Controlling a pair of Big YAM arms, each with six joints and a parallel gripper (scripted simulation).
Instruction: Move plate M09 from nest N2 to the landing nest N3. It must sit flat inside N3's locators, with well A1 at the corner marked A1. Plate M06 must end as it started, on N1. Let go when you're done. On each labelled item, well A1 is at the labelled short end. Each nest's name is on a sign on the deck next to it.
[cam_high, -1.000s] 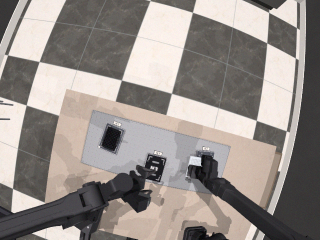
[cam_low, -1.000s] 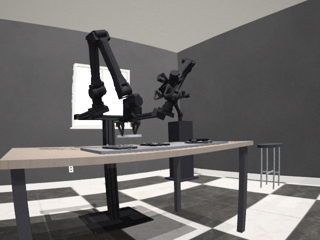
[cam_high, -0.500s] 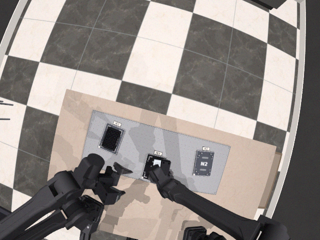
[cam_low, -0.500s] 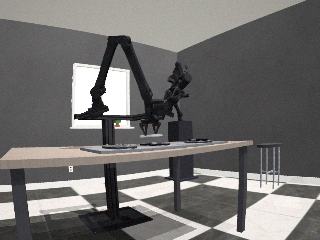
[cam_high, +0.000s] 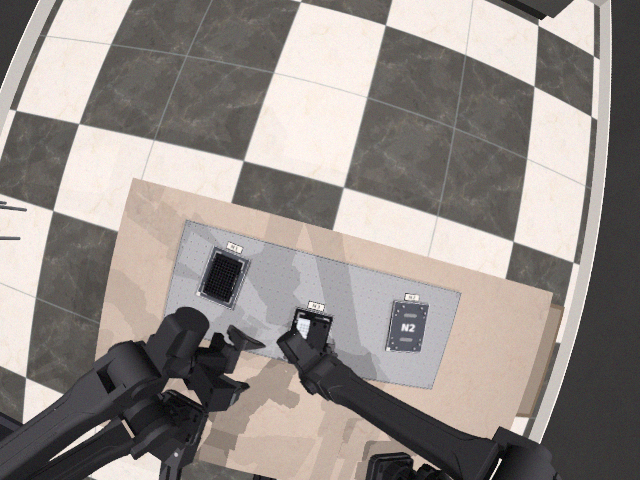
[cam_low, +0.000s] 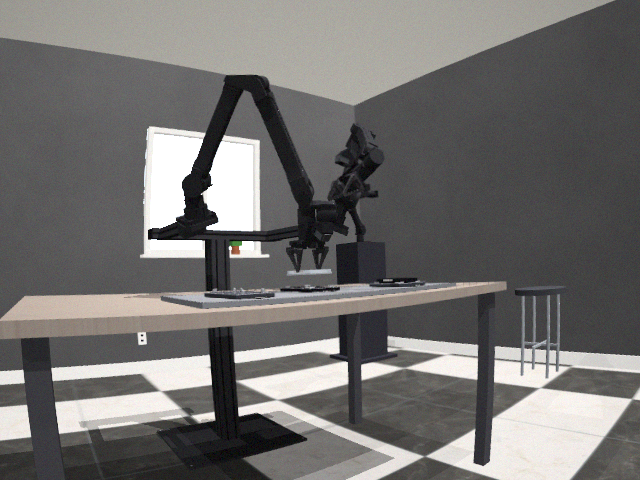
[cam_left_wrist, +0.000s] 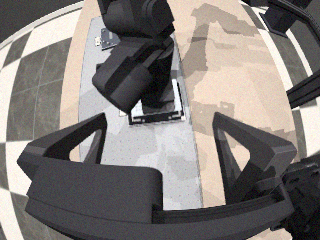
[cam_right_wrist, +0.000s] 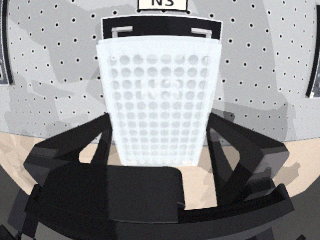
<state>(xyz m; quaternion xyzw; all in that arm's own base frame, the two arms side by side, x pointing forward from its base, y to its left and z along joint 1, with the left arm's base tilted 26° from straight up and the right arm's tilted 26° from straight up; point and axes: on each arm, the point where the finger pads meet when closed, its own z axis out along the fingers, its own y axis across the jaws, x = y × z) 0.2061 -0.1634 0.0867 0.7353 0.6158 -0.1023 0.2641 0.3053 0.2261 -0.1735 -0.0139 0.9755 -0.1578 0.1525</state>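
Right now my right hand is 60 mm above the nest N3. Round my right hand: nest N1 (300 mm to the left, 90 mm ahead, 60 mm below); white plate M09 (10 mm below); black plate M06 (300 mm to the left, 90 mm ahead, 50 mm below).
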